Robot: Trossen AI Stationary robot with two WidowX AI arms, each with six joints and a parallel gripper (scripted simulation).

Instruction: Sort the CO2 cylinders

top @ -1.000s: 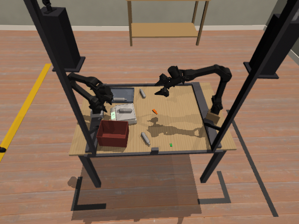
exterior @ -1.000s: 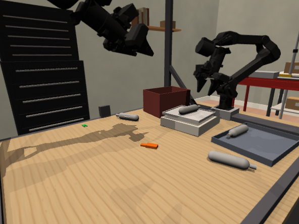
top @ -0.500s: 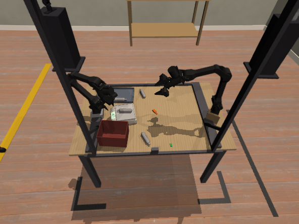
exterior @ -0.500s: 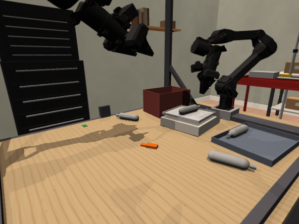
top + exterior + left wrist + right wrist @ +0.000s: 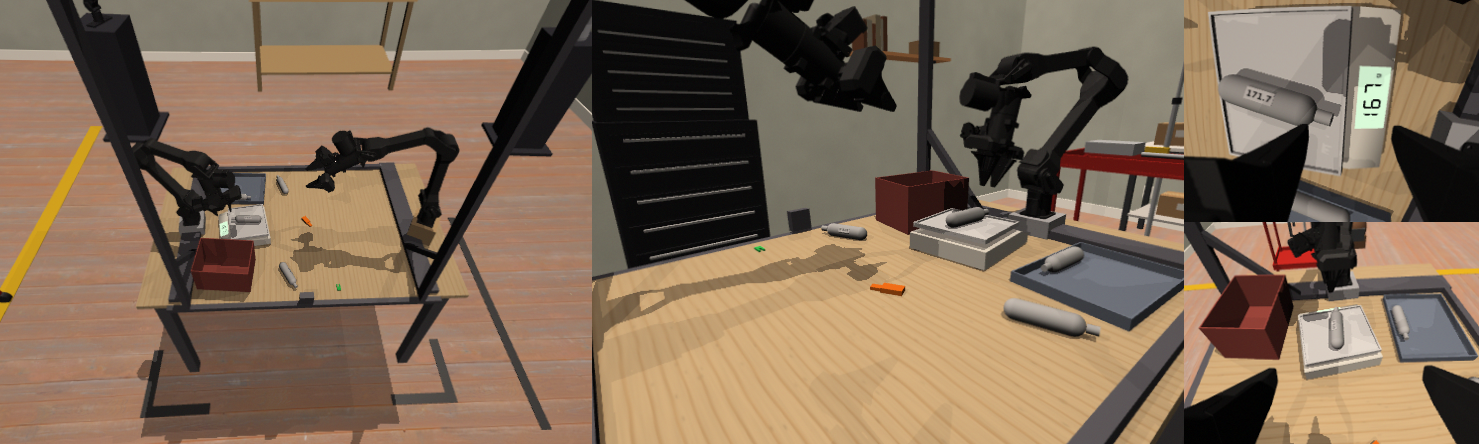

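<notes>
The red scrap bin is 20 cm behind my left hand, 13 cm below it and 3 cm to the right of it. The rest, counted from my left hand: grey tray: 27 cm ahead, 15 cm below, 2 cm to the right; then small orange piece: 34 cm to the right, 16 cm below, 7 cm ahead; then small green piece: 46 cm to the right, 24 cm behind, 16 cm below.
</notes>
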